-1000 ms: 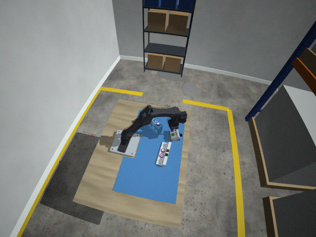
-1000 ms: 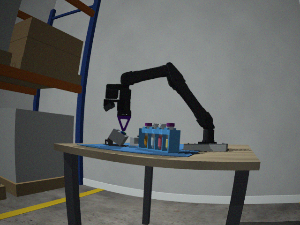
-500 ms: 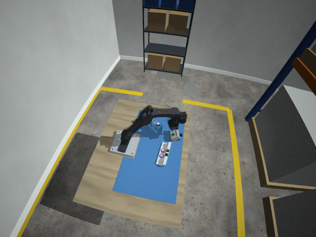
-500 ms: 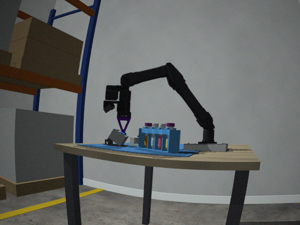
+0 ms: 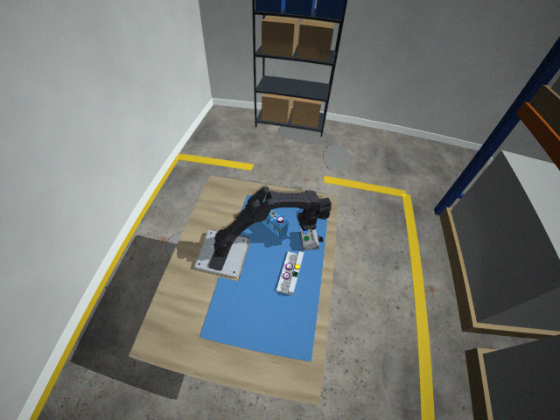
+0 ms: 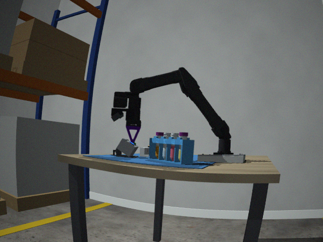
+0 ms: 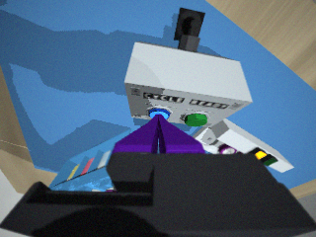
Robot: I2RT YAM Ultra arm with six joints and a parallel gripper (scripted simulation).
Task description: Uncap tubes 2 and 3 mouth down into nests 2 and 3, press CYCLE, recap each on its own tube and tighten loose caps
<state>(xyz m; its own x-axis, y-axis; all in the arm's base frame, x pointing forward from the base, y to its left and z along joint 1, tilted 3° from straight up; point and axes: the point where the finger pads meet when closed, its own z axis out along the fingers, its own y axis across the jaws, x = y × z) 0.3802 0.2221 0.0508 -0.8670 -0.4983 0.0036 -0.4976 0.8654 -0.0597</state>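
My hand is 1 cm above the blue key. The rest, counted from my hand: grey key desk (3 cm ahead, 2 cm to the right, 2 cm below); then green key (2 cm ahead, 4 cm to the right, 1 cm below).
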